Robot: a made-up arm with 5 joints.
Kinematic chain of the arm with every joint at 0, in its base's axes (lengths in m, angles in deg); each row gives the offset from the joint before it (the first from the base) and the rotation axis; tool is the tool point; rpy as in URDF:
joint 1: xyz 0 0 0.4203 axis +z
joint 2: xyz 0 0 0 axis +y
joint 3: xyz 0.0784 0 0.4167 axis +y
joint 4: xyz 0.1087 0 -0.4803 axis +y
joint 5: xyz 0.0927 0 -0.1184 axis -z
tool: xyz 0 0 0 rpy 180 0 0
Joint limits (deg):
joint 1: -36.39..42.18
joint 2: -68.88..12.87
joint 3: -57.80..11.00
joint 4: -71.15..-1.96
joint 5: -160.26..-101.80
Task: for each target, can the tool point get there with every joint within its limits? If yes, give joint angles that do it. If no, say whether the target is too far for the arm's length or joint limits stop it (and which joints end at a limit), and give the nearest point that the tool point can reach.
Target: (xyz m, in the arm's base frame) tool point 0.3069 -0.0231 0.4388
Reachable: yes | joints -4.30 -32.80 5.45 -25.53 -154.93
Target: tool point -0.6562 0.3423 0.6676
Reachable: no: joint limits stop it (at a limit: joint 2, joint 3, joint 4) | nearest point -0.1460 0.0762 1.1020 | short by 0.721 m
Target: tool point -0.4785 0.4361 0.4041
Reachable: no: joint limits stop it (at a limit: joint 1, joint 2, joint 3, joint 4) | nearest point 0.0860 0.0780 0.1814 | short by 0.705 m
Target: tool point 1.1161 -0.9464 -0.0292
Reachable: no: too far | nearest point 0.5615 -0.4138 0.4660 | short by 0.915 m
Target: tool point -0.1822 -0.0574 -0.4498
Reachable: no: joint limits stop it (at a limit: joint 1, joint 2, joint 3, joint 4) | nearest point 0.0935 -0.0689 0.1814 | short by 0.689 m
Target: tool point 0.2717 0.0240 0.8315
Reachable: yes | joints 5.04 -59.78 -20.11 -19.62 -117.06
